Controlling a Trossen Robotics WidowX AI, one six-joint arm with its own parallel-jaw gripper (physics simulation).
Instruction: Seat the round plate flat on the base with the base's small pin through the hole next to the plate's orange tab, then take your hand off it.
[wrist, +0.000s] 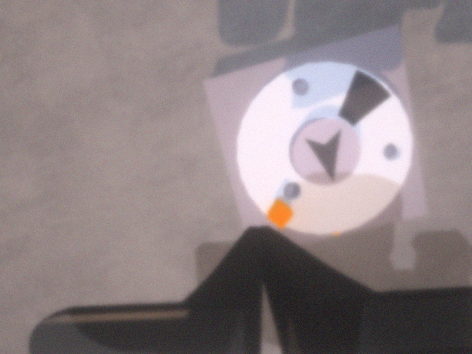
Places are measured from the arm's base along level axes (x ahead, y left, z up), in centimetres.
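Where they show: gripper, fingertip midpoint: (258, 236).
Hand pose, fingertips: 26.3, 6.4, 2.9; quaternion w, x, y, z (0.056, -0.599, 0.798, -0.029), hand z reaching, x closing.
Note:
Things, the pixels of their top centre, and the offset from my fingertips, as dx, dy, dz. "*": a spot on its surface instead. Level surfaces: height alone.
- white round plate, top centre: (331, 153) +1.2, -4.8, -5.3
- square pinkish base, surface spot: (222, 100) * +6.2, +0.1, -8.2
- dark round hole, surface spot: (291, 190) * -0.9, -2.3, -8.2
- grey-brown table, surface height: dz -10.6
The white round plate (265, 135) lies over the square pinkish base (222, 100) in the wrist view. It looks flat, but I cannot tell if it is fully down. Its orange tab (280, 213) is at the lower left, with a dark round hole (291, 190) right beside it. Two more round spots show at the plate's upper left and right, and a black wedge at its upper right. A dark arrow on the base shows through the central hole. I cannot make out the small pin. My gripper (258, 236) is shut and empty, its tips just below the tab; contact is unclear.
Shadows fall across the plate, the base and the grey-brown table (110, 150). Dark shadow shapes lie beyond the base at the top, and others lie at the lower right. A small orange speck shows at the plate's lower rim.

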